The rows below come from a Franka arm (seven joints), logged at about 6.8 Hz.
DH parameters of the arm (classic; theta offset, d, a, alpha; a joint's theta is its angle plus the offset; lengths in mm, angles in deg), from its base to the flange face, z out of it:
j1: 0 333 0 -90
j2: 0 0 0 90
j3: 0 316 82.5 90
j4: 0 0 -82.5 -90
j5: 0 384 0 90
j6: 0 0 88 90
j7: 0 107 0 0
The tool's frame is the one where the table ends.
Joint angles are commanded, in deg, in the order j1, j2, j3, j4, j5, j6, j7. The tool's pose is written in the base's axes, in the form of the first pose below.
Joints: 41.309, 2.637, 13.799, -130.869, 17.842, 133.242, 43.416
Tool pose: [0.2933 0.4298 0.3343 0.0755 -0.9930 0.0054 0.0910]
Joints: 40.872, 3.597, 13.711, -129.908, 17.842, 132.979, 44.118
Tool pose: [0.2999 0.4310 0.3325 0.0751 -0.9926 0.0159 0.0942]
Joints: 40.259, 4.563, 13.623, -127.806, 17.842, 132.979, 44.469
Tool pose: [0.3121 0.4363 0.3395 0.0848 -0.9921 0.0241 0.0898]
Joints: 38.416, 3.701, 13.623, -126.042, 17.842, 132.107, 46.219
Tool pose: [0.3300 0.4321 0.3595 0.0972 -0.9906 0.0516 0.0809]
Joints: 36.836, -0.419, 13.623, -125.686, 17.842, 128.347, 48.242
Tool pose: [0.3341 0.4190 0.3941 0.1004 -0.9893 0.0738 0.0763]
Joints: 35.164, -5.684, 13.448, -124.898, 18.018, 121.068, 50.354
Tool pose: [0.3311 0.4001 0.4363 0.0924 -0.9877 0.0942 0.0841]
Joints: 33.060, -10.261, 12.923, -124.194, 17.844, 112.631, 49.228
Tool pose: [0.3283 0.3737 0.4690 0.0738 -0.9881 0.0916 0.0986]
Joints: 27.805, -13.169, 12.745, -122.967, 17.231, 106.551, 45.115
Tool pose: [0.3475 0.3347 0.4945 0.0662 -0.9886 0.0901 0.1012]
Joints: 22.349, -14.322, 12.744, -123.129, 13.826, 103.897, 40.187
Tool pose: [0.3717 0.2925 0.4979 0.0430 -0.9916 0.0829 0.0890]
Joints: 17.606, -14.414, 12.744, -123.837, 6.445, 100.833, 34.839
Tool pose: [0.3919 0.2472 0.4878 0.0187 0.9949 -0.0593 -0.0797]
